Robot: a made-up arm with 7 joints.
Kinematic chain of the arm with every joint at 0, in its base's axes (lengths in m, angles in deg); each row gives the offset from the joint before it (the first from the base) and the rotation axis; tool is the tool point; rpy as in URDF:
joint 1: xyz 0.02 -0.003 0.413 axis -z
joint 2: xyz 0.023 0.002 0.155 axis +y
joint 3: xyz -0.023 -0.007 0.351 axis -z
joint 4: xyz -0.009 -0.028 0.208 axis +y
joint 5: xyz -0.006 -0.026 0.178 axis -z
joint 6: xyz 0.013 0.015 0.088 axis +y
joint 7: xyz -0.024 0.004 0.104 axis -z
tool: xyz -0.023 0.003 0.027 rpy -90 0 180
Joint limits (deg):
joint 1: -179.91..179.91
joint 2: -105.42..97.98
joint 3: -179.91..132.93
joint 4: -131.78..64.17
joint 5: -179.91..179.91
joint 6: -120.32..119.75
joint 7: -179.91..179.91
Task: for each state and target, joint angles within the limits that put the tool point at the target. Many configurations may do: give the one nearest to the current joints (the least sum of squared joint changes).
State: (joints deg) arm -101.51 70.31 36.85 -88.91 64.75 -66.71 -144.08
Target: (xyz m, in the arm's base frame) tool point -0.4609 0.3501 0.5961
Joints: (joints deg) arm -114.40 97.98 66.15 -94.41 67.11 -73.09 -143.61
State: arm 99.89 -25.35 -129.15 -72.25 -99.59 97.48 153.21
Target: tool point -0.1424 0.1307 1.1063
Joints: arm 107.90 -25.45 -146.66 -79.61 -106.86 109.91 153.15
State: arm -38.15 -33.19 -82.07 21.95 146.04 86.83 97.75
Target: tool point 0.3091 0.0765 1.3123
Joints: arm -38.07 8.94 -85.16 0.58 143.56 119.75 103.11
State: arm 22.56 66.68 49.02 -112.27 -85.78 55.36 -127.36
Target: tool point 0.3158 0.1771 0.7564
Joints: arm 9.01 69.29 59.95 -131.78 -112.14 58.31 -130.40
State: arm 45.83 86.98 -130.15 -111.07 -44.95 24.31 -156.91
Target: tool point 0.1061 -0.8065 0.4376
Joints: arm 61.85 85.88 -124.08 -72.80 -39.89 28.37 -156.01
